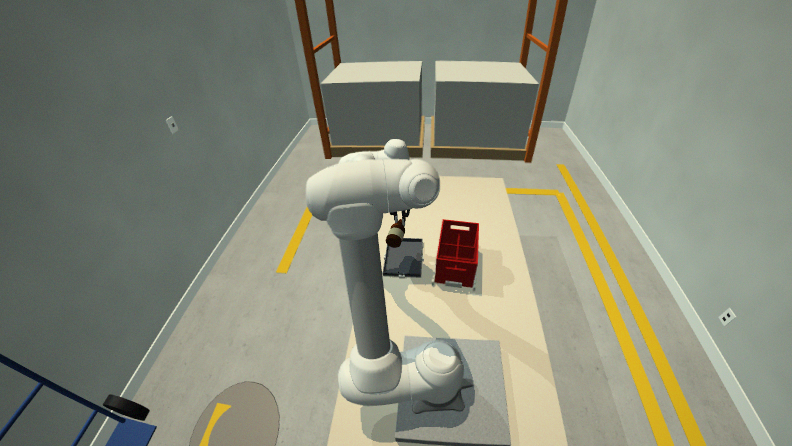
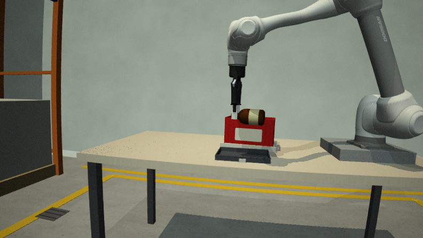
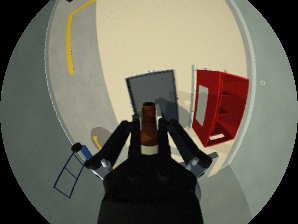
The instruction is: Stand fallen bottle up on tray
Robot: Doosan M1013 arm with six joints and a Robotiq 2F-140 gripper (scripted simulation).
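Now: hand 50 mm past the bottle, 20 mm to the right of it and 20 mm above it. Also, from my hand: tray: 50 mm behind, 10 mm to the right, 210 mm below; then red crate: 110 mm behind, 280 mm to the right, 140 mm below.
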